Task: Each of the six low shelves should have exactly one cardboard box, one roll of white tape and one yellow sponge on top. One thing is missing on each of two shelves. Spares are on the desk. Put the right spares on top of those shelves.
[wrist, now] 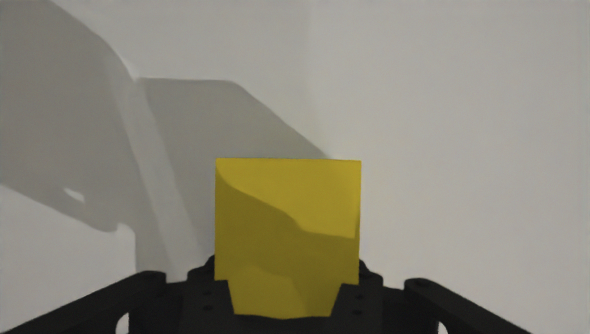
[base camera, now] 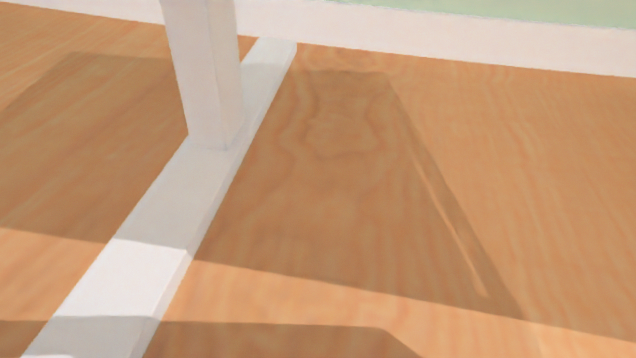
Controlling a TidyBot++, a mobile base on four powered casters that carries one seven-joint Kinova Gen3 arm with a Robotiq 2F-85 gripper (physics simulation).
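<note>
A yellow sponge (wrist: 287, 220) is in the lower middle of the wrist view, over a plain white surface (wrist: 450, 125). My gripper (wrist: 286, 265) is shut on the sponge, with one dark finger against its left side and one against its right side. The sponge hides the inner faces of the fingertips. Whether the sponge touches the white surface cannot be told. Cardboard boxes, tape rolls and the low shelves do not show in either view.
In the base camera view a white upright leg (base camera: 205, 75) stands on a long white foot bar (base camera: 145, 270) that runs over the wooden floor (base camera: 550, 175). A white skirting board (base camera: 425, 37) and a pale green wall (base camera: 550, 10) are behind. Shadows cross the floor and the white surface.
</note>
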